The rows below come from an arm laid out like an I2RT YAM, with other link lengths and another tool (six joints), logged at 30 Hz.
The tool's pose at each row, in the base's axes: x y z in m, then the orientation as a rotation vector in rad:
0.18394 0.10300 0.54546 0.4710 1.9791 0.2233
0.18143 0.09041 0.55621 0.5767 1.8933 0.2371
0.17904 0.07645 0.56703 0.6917 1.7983 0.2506
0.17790 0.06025 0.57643 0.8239 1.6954 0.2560
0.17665 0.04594 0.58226 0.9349 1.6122 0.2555
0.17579 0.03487 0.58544 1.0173 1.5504 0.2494
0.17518 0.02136 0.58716 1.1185 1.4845 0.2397
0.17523 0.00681 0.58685 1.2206 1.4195 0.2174
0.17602 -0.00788 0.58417 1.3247 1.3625 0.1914
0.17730 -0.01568 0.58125 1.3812 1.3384 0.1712
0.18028 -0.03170 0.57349 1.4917 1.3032 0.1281
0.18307 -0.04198 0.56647 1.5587 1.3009 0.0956
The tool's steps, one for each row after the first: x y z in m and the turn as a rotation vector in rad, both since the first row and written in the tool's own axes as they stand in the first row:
-0.01320 -0.00812 -0.00635 0.0232 -0.0726 0.0906
-0.02708 -0.01742 -0.01255 0.0510 -0.1491 0.1914
-0.04121 -0.02898 -0.01689 0.0937 -0.2277 0.3049
-0.05156 -0.04013 -0.01986 0.1357 -0.2871 0.3997
-0.05852 -0.04921 -0.02147 0.1721 -0.3298 0.4687
-0.06539 -0.06097 -0.02209 0.2212 -0.3699 0.5515
-0.07129 -0.07424 -0.02117 0.2813 -0.4083 0.6300
-0.07558 -0.08832 -0.01853 0.3475 -0.4355 0.7073
-0.07695 -0.09614 -0.01570 0.3890 -0.4437 0.7449
-0.07845 -0.11275 -0.00880 0.4747 -0.4462 0.8139
-0.07807 -0.12394 -0.00268 0.5332 -0.4297 0.8476

